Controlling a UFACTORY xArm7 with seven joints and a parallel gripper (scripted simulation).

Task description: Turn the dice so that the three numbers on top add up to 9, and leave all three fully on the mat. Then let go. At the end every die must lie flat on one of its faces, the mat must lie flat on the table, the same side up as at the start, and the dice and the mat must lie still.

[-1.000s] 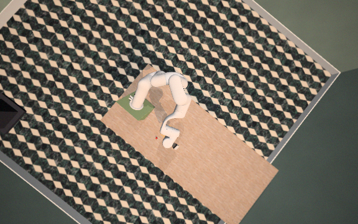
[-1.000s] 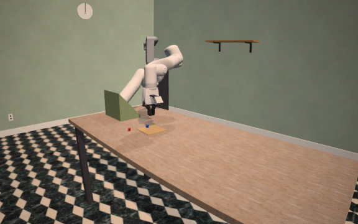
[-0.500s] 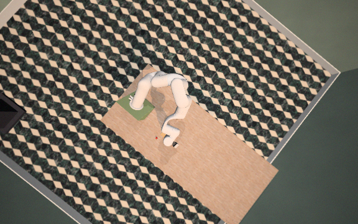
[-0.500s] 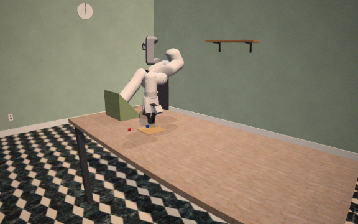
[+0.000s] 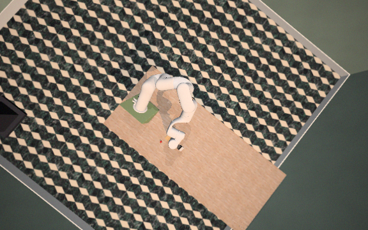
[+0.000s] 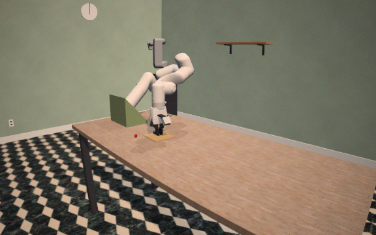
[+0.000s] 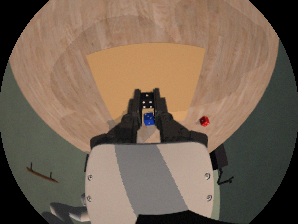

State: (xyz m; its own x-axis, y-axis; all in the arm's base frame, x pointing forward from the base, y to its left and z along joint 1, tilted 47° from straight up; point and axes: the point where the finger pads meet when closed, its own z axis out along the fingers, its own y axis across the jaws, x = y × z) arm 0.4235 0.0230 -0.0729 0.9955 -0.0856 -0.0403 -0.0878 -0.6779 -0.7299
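Now: hand 1 cm above the black die. The rest, counted from my hand: blue die (5 cm behind, 2 cm below); tan mat (3 cm below); red die (8 cm behind, 11 cm to the right, 2 cm below).
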